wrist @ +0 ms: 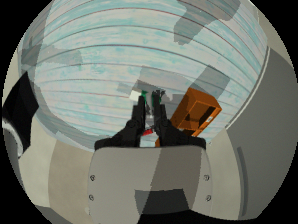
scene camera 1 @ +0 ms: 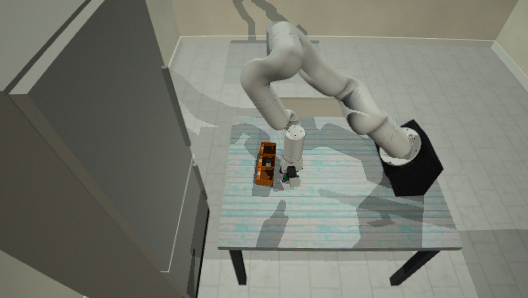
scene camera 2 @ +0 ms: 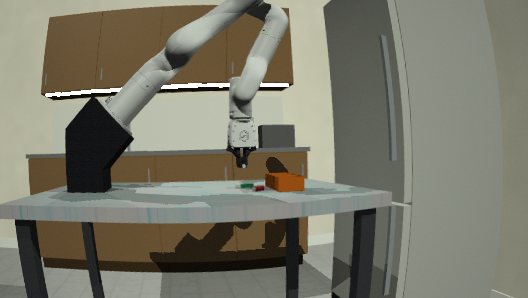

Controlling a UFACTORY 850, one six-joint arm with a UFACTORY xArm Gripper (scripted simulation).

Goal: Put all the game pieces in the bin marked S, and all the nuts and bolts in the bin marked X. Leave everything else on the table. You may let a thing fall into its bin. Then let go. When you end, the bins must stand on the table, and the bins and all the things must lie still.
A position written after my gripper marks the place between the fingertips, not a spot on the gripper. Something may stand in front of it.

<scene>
I see my gripper [scene camera 2: 242, 167].
My gripper also shows in the wrist view [wrist: 149, 103].
</scene>
